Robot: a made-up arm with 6 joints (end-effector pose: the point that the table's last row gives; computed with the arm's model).
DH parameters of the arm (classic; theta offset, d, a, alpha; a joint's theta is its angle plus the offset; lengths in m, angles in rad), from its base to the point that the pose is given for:
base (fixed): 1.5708 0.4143 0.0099 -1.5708
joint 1: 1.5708 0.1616 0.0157 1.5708
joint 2: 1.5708 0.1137 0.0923 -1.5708
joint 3: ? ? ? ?
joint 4: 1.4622 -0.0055 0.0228 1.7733
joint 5: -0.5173 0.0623 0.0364 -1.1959
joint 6: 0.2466 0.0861 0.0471 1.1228
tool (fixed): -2.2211 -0.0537 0 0
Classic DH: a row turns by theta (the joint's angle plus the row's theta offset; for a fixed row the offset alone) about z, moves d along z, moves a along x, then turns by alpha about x.
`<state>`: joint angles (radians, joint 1 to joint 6).
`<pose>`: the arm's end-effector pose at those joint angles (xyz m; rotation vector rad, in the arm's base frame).
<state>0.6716 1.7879 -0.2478 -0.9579 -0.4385 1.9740</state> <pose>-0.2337 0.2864 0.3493 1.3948 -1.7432 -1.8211</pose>
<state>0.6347 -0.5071 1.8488 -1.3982 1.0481 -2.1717</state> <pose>-0.3362 -0.0137 0.2787 -1.0513 1.1252 -0.1551</pose>
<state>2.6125 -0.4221 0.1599 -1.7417 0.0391 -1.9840</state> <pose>-0.2206 -0.2413 0.3386 -0.6196 -1.0220 -0.8043</pose>
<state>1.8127 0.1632 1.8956 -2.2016 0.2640 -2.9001</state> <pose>-0.2729 -0.0496 0.2656 -0.5907 0.1861 -2.7156</pose>
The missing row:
joint 3: -1.2982 -0.1592 0.0527 -1.2825
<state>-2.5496 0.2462 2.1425 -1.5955 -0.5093 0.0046</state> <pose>-0.4246 0.0464 0.4860 1.8798 -1.0659 0.2080</pose>
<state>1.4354 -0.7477 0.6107 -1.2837 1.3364 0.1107</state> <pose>-0.2400 -0.1859 0.2855 -2.0557 0.3351 1.3711</pose>
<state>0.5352 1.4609 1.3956 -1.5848 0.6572 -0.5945</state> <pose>-0.2463 0.1745 0.5687 0.1872 2.0846 0.4161</pose>
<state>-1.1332 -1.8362 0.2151 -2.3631 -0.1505 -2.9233</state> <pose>-0.1200 0.0925 0.5042 -2.0025 -0.7863 -0.6846</pose>
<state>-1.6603 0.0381 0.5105 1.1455 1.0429 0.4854</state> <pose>-0.3659 0.1860 0.5247 -1.5816 -0.9352 -0.0704</pose>
